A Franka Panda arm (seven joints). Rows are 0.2 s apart.
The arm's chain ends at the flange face. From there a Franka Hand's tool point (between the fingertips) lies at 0.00 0.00 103.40 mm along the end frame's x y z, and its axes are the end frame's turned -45 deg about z.
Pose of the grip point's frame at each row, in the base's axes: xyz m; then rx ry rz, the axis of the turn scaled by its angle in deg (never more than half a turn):
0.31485, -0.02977, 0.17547, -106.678, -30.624, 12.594
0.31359, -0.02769, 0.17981, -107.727, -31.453, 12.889
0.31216, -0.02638, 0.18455, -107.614, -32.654, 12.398
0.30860, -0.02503, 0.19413, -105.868, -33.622, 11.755
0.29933, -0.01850, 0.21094, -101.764, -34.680, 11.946
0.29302, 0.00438, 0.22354, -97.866, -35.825, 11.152
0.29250, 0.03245, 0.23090, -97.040, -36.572, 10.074
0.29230, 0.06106, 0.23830, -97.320, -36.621, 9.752
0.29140, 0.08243, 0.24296, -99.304, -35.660, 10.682
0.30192, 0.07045, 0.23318, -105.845, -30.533, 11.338
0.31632, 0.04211, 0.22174, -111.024, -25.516, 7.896
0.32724, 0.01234, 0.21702, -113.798, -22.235, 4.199
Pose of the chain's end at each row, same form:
0.35644, -0.11715, 0.21190, -114.061, 12.961, 42.025
0.35574, -0.11392, 0.21828, -115.414, 12.586, 41.940
0.35461, -0.11226, 0.22346, -115.707, 11.387, 41.391
0.35165, -0.11160, 0.23079, -114.354, 9.765, 41.181
0.34492, -0.10612, 0.24153, -110.935, 7.138, 42.411
0.34009, -0.08424, 0.24850, -107.606, 4.499, 42.562
0.33928, -0.05654, 0.25505, -106.979, 3.455, 41.648
0.33865, -0.02802, 0.26296, -107.219, 3.517, 41.257
0.33726, -0.00615, 0.27021, -108.833, 5.222, 41.742
0.34228, -0.01802, 0.26833, -113.067, 12.700, 41.047
0.34720, -0.04734, 0.26342, -115.472, 19.441, 36.562
0.35033, -0.07776, 0.26219, -116.248, 23.533, 32.335

